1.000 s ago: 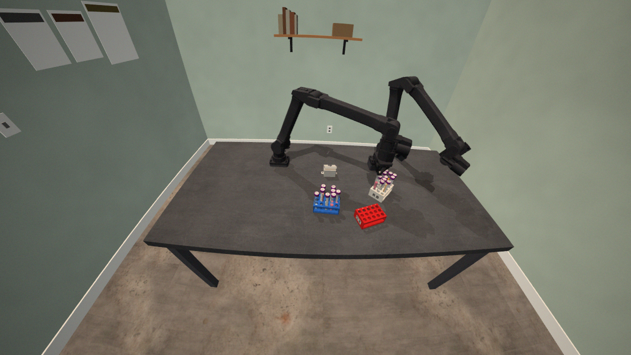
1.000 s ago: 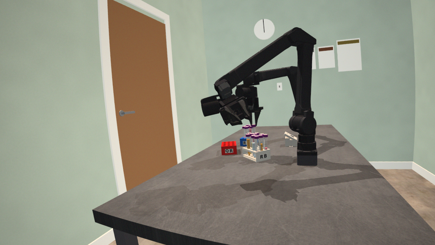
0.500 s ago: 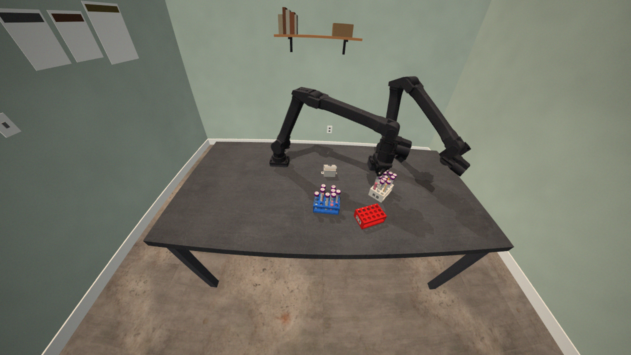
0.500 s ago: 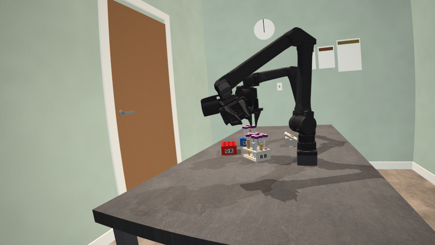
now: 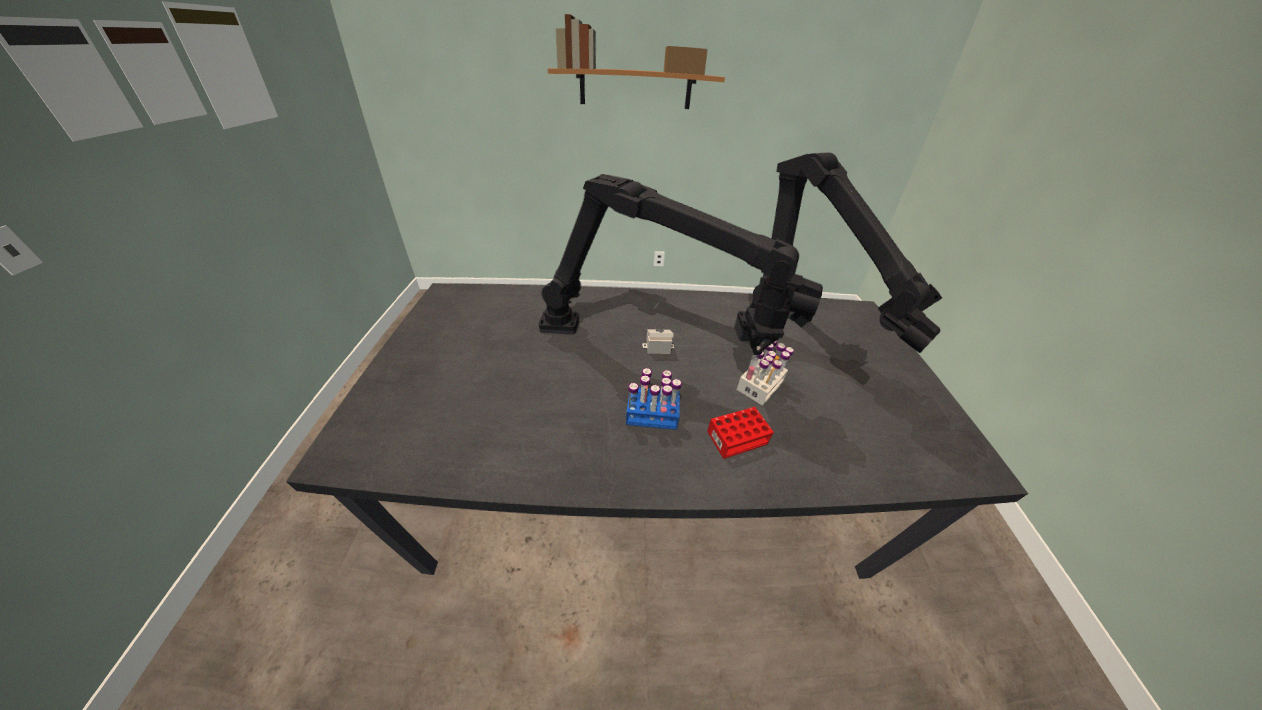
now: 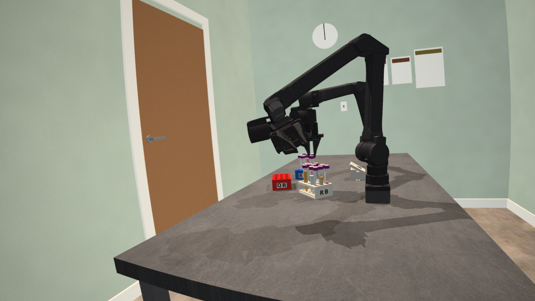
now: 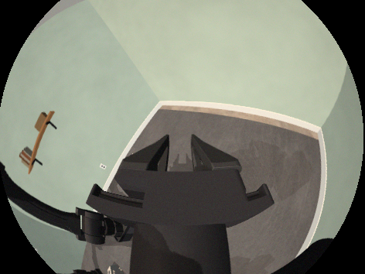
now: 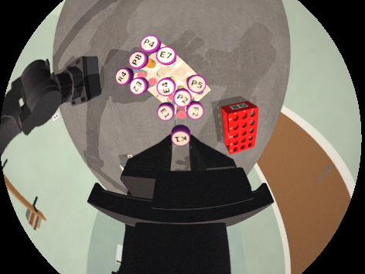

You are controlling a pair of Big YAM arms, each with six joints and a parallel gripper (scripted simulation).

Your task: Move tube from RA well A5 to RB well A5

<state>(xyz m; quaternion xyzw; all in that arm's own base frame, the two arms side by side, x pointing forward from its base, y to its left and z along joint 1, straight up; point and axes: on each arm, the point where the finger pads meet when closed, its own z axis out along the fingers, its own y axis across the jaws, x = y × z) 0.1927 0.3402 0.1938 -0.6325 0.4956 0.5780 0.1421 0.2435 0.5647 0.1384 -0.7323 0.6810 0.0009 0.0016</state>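
Right now the tube is 10 mm to the left of my right hand and 60 mm below it. Also, from my right hand: red rack 160 mm ahead, 50 mm to the right, 130 mm below; then white rack 20 mm behind, 60 mm to the left, 130 mm below; then rack RA 90 mm ahead, 260 mm to the right, 130 mm below.
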